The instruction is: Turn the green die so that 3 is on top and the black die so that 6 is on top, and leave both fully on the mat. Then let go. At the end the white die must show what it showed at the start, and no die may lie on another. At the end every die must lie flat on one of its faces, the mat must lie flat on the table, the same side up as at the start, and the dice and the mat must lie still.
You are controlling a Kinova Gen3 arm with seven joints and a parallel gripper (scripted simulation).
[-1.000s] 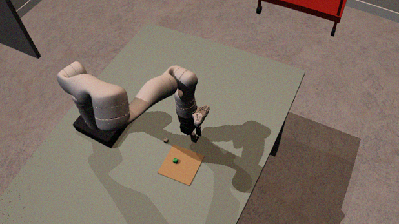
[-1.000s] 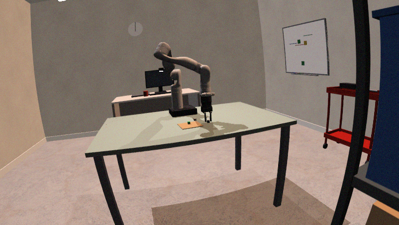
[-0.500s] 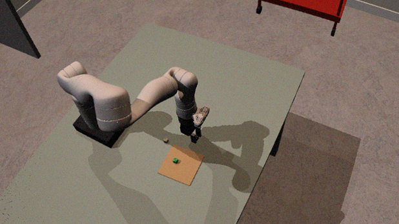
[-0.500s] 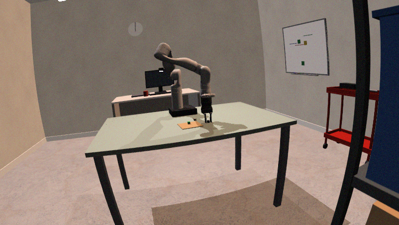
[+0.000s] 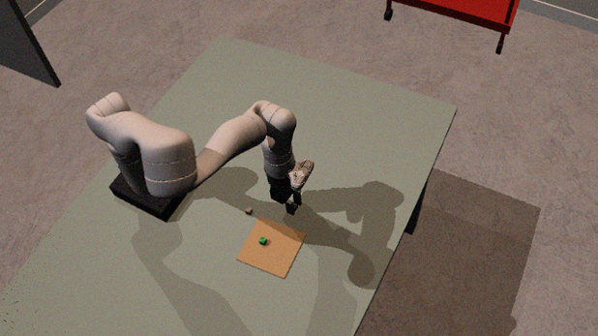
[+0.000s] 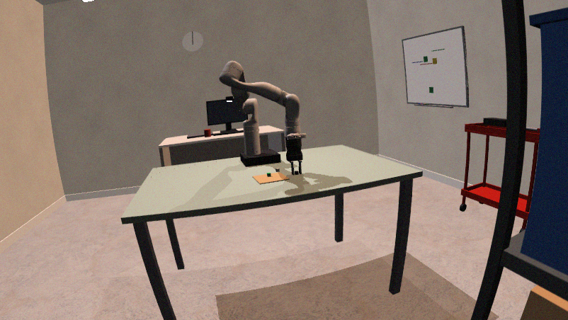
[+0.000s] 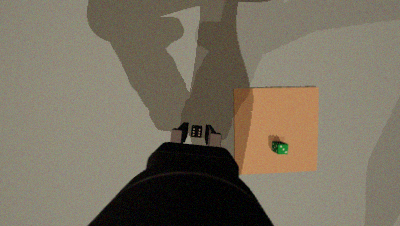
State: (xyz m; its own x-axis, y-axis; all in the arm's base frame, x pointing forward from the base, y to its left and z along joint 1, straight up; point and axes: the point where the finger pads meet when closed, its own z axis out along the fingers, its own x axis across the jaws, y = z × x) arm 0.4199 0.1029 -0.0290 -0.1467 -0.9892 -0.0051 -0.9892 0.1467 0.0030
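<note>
Right now the black die is 1 cm below my hand. The rest, counted from my hand: green die (3 cm behind, 13 cm to the right, 1 cm below); white die (11 cm behind, 6 cm to the right, 1 cm below); orange mat (1 cm behind, 13 cm to the right, 2 cm below).
</note>
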